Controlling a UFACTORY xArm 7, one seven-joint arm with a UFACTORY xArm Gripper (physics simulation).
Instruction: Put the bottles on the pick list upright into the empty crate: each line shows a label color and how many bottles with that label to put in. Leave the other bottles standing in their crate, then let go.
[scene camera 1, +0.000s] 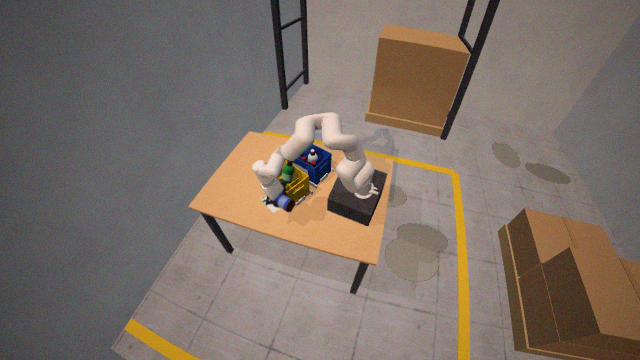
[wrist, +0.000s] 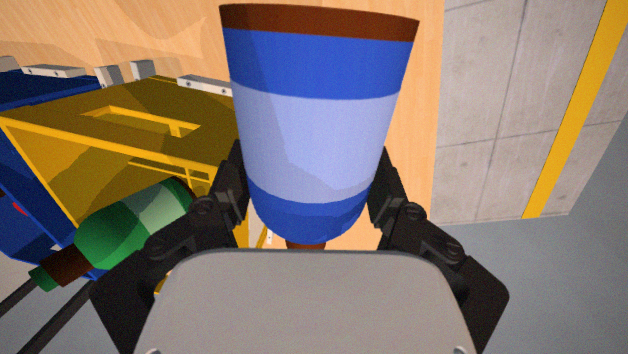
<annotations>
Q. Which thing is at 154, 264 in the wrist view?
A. My gripper.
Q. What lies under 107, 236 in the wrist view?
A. A green bottle.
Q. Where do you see a blue bottle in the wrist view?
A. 314, 96
</annotations>
